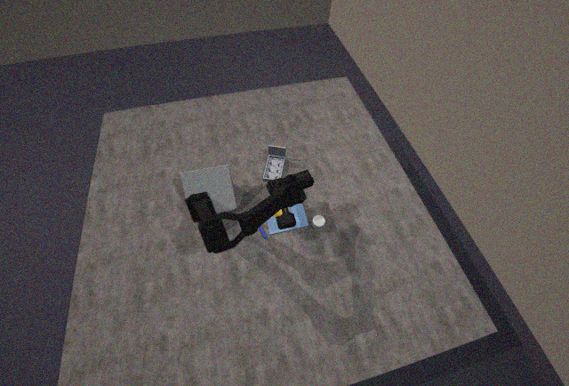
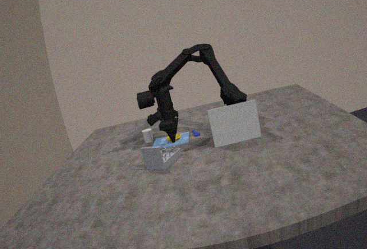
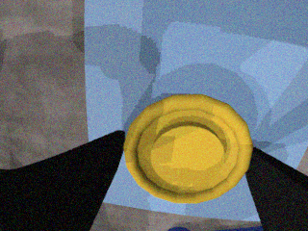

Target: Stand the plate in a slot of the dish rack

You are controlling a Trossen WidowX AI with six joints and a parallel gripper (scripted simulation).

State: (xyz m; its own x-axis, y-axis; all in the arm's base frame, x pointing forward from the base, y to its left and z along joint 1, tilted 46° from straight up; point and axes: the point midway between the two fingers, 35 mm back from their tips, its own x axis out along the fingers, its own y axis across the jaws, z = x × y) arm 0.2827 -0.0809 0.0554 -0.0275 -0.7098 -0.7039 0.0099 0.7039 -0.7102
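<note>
My gripper tip is now 20 mm short of the light blue mat, 10 mm to the left of it and 10 mm above it. Round my gripper tip: yellow plate (10 mm above); white cup (120 mm ahead, 80 mm to the right, 20 mm above); blue spoon (90 mm behind, 30 mm to the right).
</note>
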